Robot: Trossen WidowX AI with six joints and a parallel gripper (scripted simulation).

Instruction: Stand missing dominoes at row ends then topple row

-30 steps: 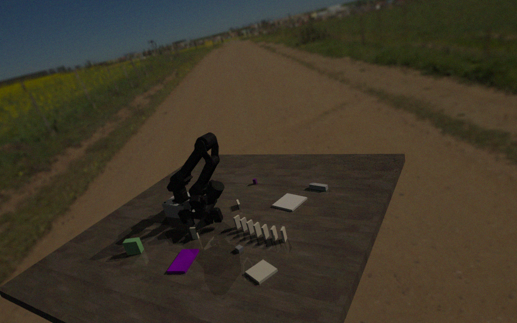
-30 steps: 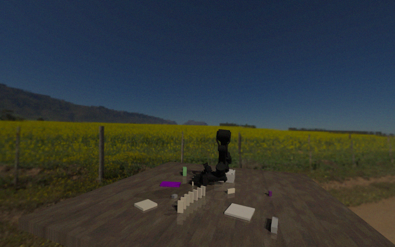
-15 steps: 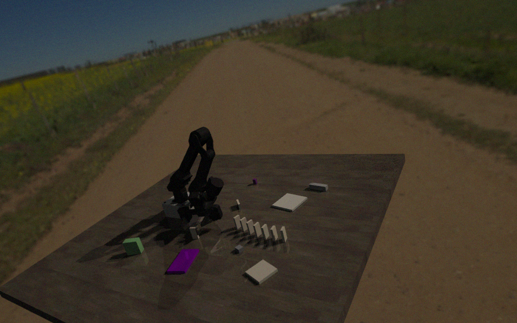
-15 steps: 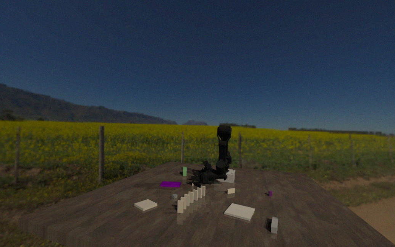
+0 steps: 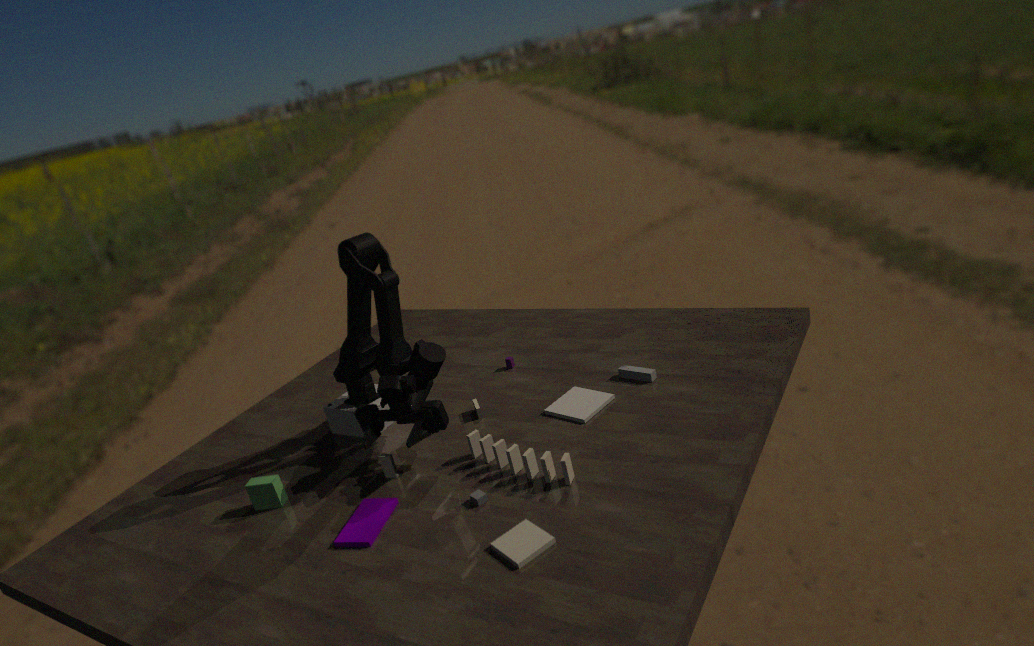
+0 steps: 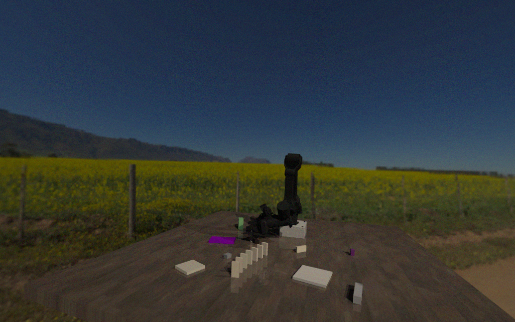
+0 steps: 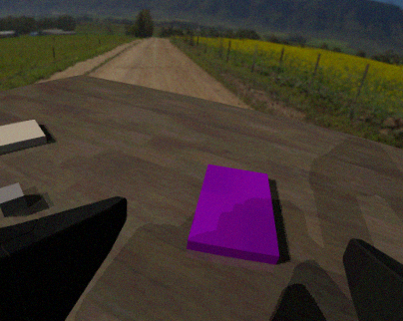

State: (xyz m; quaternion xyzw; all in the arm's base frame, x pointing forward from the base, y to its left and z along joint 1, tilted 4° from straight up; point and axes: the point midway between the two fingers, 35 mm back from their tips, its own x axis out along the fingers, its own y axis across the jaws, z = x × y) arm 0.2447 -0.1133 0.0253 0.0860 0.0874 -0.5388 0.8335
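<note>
My gripper tip is now 11 cm to the left of the purple flat tile, 8 cm above it and 4 cm short of it. The rest, counted from my gripper tip: white flat plate 36 cm to the left, 18 cm ahead, 8 cm below; then small grey cube 20 cm ahead, 8 cm below, 2 cm to the left; then green cube 21 cm behind, 16 cm to the right, 6 cm below.
</note>
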